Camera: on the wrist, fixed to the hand. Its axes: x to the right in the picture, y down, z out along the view.
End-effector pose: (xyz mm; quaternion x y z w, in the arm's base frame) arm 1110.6 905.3 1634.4 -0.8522 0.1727 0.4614 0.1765
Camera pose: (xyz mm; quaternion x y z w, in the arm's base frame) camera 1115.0 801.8 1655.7 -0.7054 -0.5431 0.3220 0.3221
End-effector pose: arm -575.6 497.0 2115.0 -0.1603 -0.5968 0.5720 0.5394
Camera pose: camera -560.3 552.0 2025.9 0.2626 -0.6773 -0.0343 0.6864
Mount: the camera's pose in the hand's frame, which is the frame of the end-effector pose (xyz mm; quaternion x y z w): -2.2 85.9 -61.7 -0.1562 -0.1004 -0.6764 0.7127
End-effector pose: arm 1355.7 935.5 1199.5 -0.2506 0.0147 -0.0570 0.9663
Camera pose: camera 1358.8 980.5 1103.8 -0.3452 -0.2471 -0.6668 0.6125
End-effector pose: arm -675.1 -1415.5 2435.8 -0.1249 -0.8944 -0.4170 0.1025
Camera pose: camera -641.6 -1410.1 2536.0 -0.4581 0.6671 0.4937 0.3183
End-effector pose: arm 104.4 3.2 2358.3 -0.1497 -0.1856 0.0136 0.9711
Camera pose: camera 127.3 67.4 2277.4 -0.1315 -0.3332 -0.6611 0.6593
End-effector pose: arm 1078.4 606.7 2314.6 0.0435 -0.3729 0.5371 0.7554
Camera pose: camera 1037.5 669.8 2240.2 0.2192 -0.3961 -0.1908 0.8710
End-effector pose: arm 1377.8 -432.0 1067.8 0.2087 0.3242 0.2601 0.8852
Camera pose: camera 1306.3 -354.1 1071.7 -0.1827 0.2427 -0.3837 0.8720
